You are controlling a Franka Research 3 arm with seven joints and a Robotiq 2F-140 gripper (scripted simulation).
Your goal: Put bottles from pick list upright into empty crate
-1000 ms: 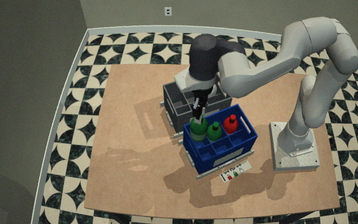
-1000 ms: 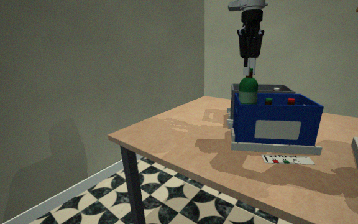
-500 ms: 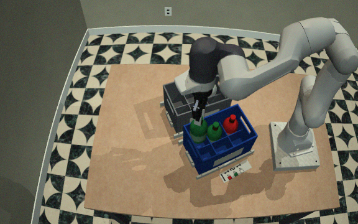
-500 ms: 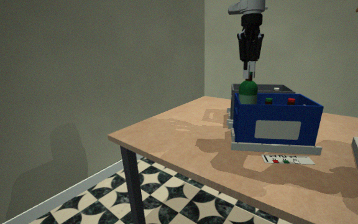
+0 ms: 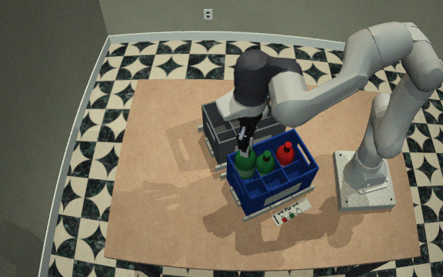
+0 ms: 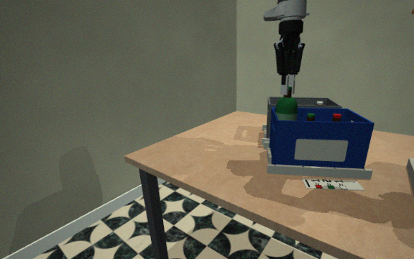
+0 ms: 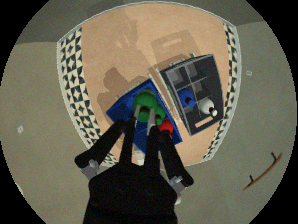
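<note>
Right now the blue crate is 180 mm below my hand and 100 mm behind it. From my hand the other things lie so: red bottle (180 mm below, 160 mm behind, 70 mm to the right); then grey crate (200 mm to the right, 180 mm below); then blue bottle (180 mm below, 160 mm to the right, 20 mm behind).
</note>
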